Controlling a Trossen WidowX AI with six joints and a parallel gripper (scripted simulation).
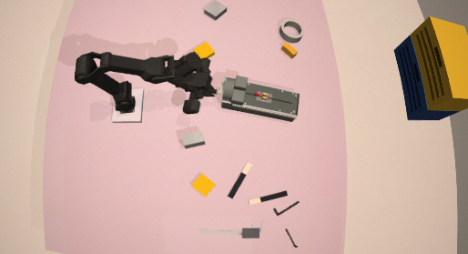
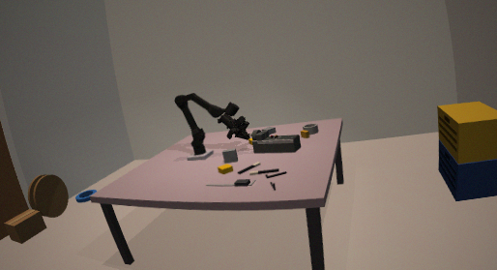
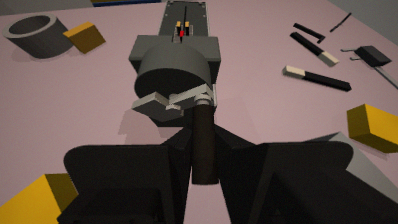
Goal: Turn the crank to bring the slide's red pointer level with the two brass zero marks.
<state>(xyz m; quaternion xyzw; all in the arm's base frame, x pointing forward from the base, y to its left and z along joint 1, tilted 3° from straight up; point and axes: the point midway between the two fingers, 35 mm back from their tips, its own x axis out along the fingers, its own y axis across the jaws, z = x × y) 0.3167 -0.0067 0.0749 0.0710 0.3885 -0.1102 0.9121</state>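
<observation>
Right now the red pointer is 14 cm ahead of my gripper tip and 1 cm to the right of it. From my gripper tip the other things lie so: orange block (30 cm ahead, 19 cm to the left, 6 cm below); dark crank handle (2 cm behind, 2 cm above).
</observation>
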